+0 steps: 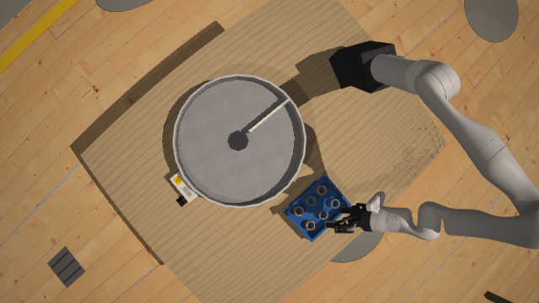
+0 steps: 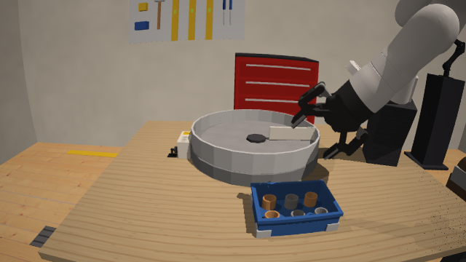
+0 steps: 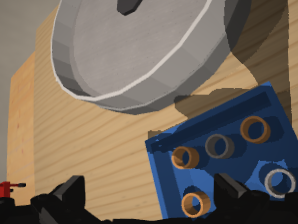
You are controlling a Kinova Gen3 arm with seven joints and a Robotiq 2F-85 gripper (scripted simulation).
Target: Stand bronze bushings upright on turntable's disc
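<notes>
Right now my hand is 170 mm above the blue crate, 10 mm to the left of it and 10 mm short of it. Round my hand: grey turntable disc (340 mm to the right, 140 mm below, 120 mm ahead).
</notes>
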